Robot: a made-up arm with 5 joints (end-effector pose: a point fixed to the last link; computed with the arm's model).
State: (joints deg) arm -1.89 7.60 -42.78 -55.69 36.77
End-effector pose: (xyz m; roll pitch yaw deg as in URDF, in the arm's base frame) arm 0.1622 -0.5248 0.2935 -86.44 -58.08 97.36
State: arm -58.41 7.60 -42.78 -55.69 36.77
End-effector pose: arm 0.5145 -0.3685 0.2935 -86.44 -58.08 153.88
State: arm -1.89 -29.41 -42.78 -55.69 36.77
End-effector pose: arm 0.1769 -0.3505 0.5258 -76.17 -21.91 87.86
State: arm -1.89 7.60 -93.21 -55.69 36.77
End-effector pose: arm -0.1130 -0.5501 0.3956 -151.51 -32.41 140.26
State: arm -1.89 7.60 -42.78 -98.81 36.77
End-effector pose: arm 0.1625 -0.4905 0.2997 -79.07 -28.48 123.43
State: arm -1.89 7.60 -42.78 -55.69 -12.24
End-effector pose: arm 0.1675 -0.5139 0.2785 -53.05 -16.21 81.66
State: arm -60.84 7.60 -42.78 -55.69 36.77
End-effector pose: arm 0.5248 -0.3547 0.2935 -86.44 -58.08 156.31
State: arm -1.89 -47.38 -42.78 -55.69 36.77
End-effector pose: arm 0.1950 -0.2227 0.5877 -73.96 -4.11 86.16
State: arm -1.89 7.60 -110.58 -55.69 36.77
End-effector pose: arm -0.2146 -0.5514 0.3715 -163.95 -19.28 143.47
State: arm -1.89 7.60 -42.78 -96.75 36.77
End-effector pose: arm 0.1629 -0.4922 0.2998 -79.72 -29.82 122.29
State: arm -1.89 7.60 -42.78 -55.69 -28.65
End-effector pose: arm 0.1672 -0.5129 0.2720 -45.76 -1.59 82.50
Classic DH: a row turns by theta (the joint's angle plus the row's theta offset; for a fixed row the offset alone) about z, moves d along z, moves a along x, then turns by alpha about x. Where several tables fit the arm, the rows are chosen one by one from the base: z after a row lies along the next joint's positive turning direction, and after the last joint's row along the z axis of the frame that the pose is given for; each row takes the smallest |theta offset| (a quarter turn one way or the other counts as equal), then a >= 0, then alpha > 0; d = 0 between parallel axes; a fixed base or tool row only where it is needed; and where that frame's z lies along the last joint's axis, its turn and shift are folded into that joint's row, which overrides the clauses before.
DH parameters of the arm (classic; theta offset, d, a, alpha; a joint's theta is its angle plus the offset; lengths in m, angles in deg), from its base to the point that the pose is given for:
base (fixed): -31.66 0 0.2267 180
joint 1: 70.12 -0.1466 -0.0299 93.81
joint 2: -89.21 -0.3111 -0.011 101.75
joint 3: -86.11 -0.4536 -0.303 90
joint 4: 13.96 -0.019 0.0027 54.11
joint 5: 20.07 0.0346 -0.0199 135.22
tool (fixed): -140.27 -0.0171 0 0

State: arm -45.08 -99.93 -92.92 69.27 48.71
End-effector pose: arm -0.1995 0.0402 0.5507 -177.61 -48.69 -170.27
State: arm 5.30 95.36 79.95 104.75 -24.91
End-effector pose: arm 0.1238 0.2749 -0.2758 68.11 67.86 52.54
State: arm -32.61 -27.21 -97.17 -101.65 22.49
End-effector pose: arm 0.0147 -0.4074 0.6189 -95.19 37.11 152.85
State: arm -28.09 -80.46 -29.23 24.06 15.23
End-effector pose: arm 0.1998 -0.0547 0.5932 -103.77 -18.53 58.71
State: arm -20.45 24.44 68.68 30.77 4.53
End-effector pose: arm 0.1309 -0.3999 -0.3255 -7.24 53.96 23.10
